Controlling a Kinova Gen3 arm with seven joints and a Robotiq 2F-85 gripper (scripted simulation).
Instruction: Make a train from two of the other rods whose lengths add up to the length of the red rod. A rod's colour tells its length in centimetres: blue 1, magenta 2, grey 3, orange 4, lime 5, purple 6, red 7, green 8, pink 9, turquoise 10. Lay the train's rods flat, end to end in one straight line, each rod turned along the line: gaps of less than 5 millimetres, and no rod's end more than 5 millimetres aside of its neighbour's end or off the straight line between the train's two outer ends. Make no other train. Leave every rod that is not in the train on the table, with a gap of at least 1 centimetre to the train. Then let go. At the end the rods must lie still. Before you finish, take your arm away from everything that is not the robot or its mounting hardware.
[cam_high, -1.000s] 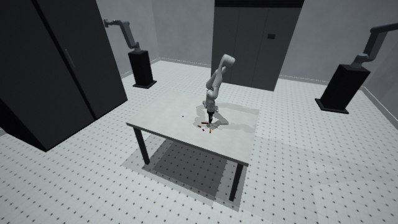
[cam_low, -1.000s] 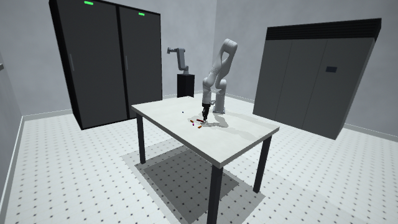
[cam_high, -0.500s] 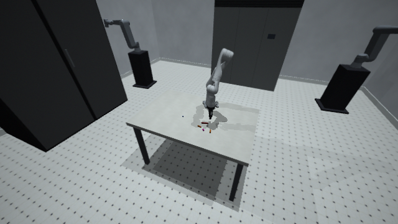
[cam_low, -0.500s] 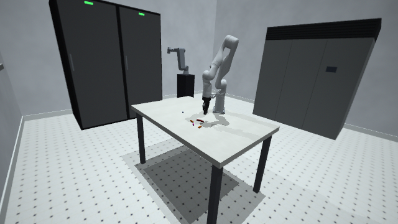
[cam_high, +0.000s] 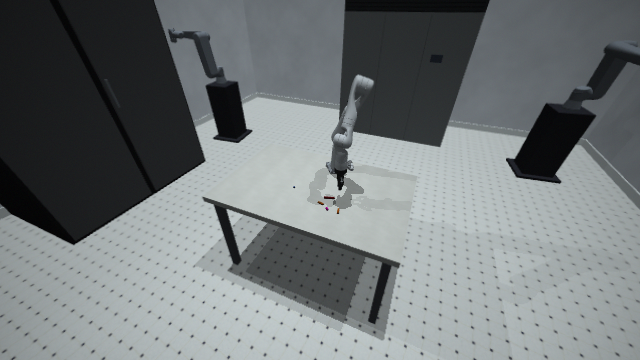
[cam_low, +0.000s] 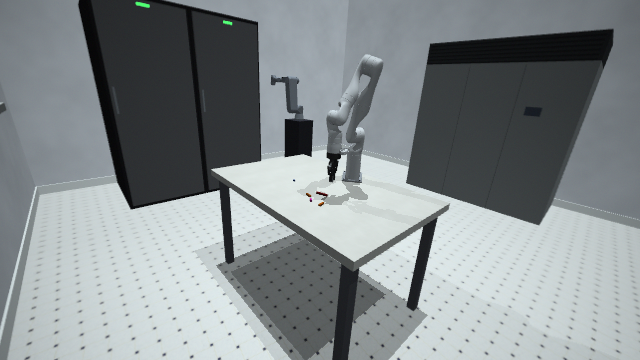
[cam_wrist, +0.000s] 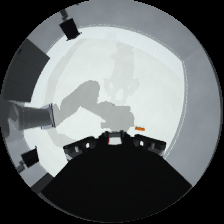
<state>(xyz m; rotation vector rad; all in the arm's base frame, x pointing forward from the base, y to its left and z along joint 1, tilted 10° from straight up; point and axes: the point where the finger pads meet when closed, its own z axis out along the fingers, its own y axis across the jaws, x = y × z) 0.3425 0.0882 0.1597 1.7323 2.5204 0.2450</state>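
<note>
Now: the tiny blue rod 40 mm behind my hand, 330 mm to the right of it and 110 mm below it. From my hand the other things lie so: magenta rod: 100 mm ahead, 50 mm to the right, 110 mm below; then red rod: 60 mm to the right, 110 mm below; then grey rod: 10 mm below.
</note>
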